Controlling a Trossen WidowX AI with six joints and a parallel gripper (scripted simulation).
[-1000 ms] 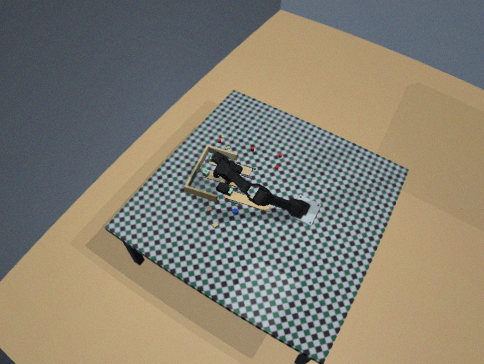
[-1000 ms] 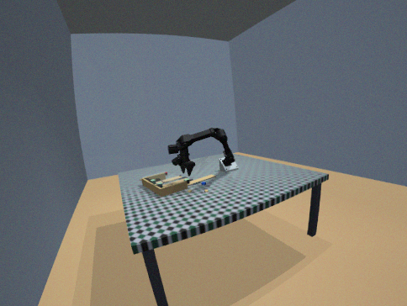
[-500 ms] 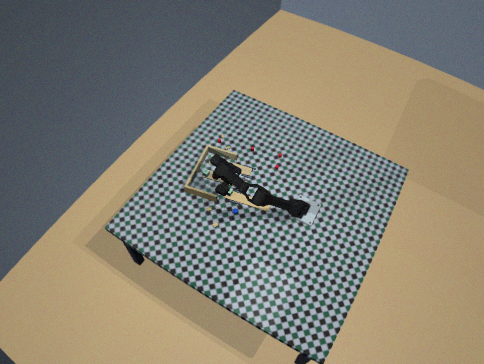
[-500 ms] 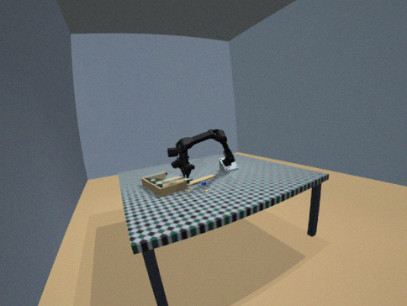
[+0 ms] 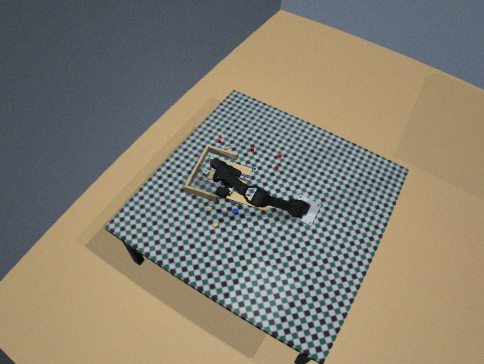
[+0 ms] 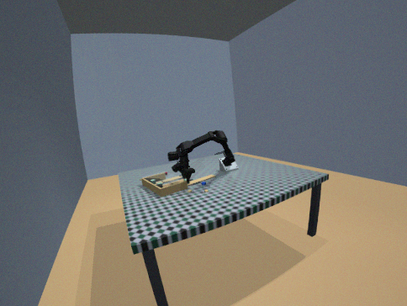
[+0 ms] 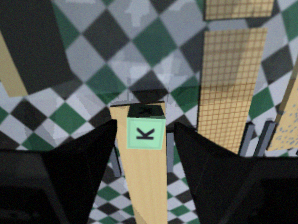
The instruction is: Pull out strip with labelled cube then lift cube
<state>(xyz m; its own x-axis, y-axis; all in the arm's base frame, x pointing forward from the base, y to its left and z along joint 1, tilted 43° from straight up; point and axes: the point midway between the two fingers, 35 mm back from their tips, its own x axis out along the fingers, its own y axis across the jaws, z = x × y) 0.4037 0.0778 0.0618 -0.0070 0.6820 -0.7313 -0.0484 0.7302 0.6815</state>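
Now: the blue disc 90 mm behind my gripper tip, 80 mm to the left of it and 20 mm below it.
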